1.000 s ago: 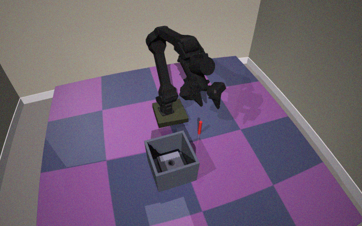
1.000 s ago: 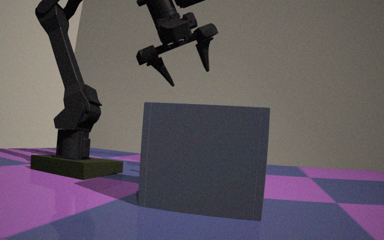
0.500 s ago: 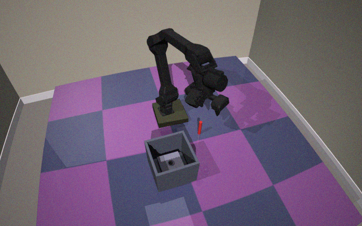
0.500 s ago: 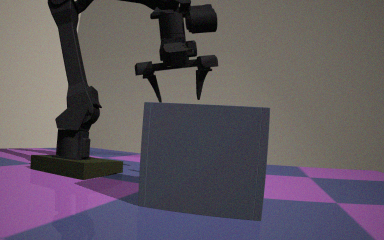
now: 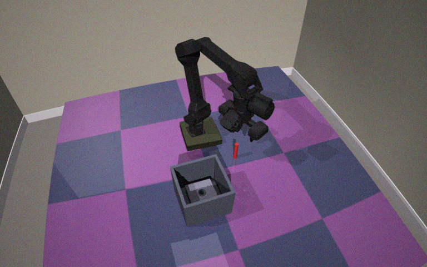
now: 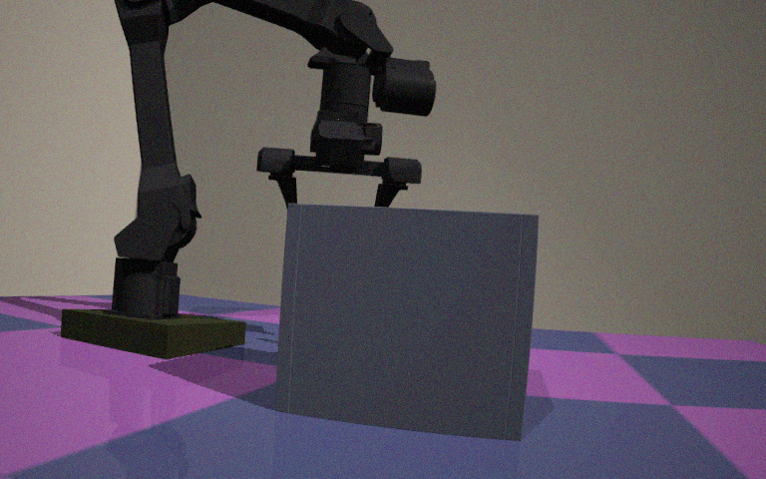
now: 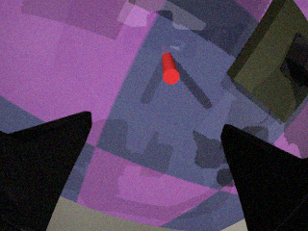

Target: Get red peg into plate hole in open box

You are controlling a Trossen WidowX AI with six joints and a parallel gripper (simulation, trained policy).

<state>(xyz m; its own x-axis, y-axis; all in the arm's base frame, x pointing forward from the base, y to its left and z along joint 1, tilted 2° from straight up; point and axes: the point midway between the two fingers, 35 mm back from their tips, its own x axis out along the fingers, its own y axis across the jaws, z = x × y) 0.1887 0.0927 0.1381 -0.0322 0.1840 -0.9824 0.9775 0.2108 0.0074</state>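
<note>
Now: gripper tip 10 mm past the red peg, 20 mm to the left of it and 90 mm above it. Round my gripper tip: grey plate (110 mm ahead, 220 mm to the right, 80 mm below).
</note>
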